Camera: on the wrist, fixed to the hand. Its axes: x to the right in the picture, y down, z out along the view.
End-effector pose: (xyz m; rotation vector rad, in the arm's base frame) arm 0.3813 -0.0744 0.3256 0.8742 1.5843 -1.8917
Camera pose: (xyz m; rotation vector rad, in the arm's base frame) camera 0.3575 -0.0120 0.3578 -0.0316 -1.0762 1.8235
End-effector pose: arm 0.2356 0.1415 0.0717 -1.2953 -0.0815 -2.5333
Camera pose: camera 0.1830 0.1810 0.0375 0.2257 1.4252 1.9283
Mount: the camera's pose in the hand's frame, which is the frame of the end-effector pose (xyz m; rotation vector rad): -0.0076 -0.0499 -0.0543 0.6583 0.3802 -1.5196
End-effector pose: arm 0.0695 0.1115 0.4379 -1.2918 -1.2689 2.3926
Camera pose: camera 0.1021 0.1727 0.4642 -0.2454 -0.7004 1.1434
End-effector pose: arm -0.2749 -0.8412 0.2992 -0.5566 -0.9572 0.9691
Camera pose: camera -0.2077 -0.8713 0.3074 0.5462 -0.4205 -0.2489
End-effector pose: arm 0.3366 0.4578 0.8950 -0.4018 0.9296 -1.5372
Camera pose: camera 0.2660 0.4798 0.9006 0.2923 -0.1724 2.9953
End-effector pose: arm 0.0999 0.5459 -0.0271 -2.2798 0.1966 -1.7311
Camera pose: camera 0.0429 0.5884 -0.0059 1.2619 1.8835 1.8920
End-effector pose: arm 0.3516 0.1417 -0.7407 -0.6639 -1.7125 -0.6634
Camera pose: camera 0.3527 0.0676 -0.7411 1.3050 -1.6731 -1.0138
